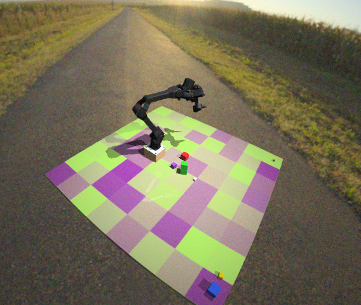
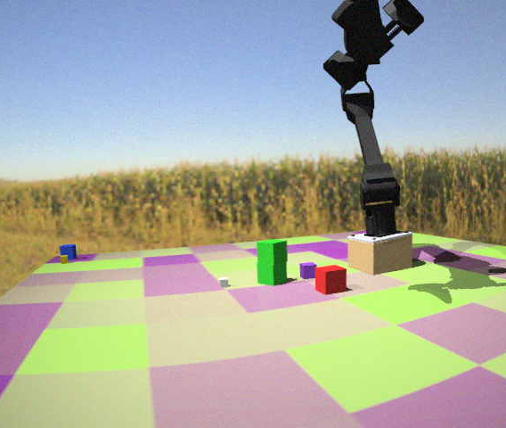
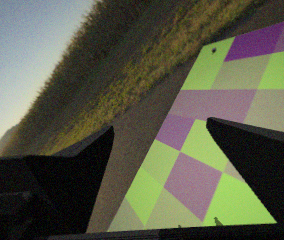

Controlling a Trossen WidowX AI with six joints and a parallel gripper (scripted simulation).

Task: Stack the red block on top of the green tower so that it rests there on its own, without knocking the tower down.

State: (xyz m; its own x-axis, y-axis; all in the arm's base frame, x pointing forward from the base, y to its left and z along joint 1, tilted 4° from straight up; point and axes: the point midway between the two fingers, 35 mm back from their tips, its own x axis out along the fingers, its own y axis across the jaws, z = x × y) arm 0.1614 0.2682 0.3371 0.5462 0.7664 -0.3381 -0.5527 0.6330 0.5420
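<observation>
Now: gripper tip 370 mm above the red block, 190 mm to the left of it and 10 mm past it. From my gripper tip the other things lie so: purple cube (380 mm below, 310 mm to the right, 20 mm behind); white cube (390 mm below, 330 mm to the right, 160 mm ahead); yellow cube (810 mm to the right, 550 mm ahead, 380 mm below).
</observation>
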